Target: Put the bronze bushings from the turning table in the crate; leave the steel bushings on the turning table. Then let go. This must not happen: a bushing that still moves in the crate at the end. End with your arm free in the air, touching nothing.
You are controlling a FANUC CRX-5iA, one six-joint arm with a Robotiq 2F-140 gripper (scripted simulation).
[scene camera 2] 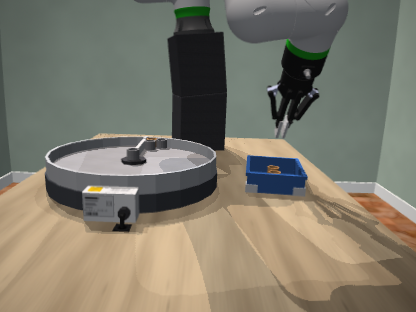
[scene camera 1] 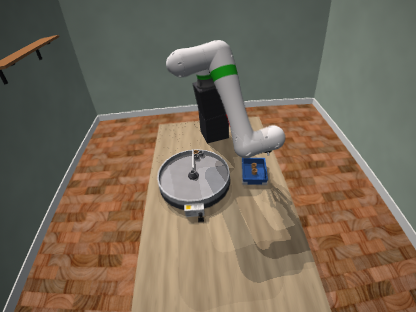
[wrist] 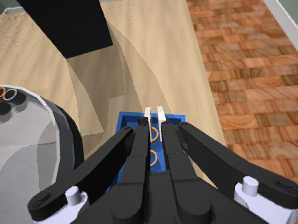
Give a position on a blue crate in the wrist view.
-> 160,166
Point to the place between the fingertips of my gripper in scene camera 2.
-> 279,134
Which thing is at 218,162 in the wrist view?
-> My gripper.
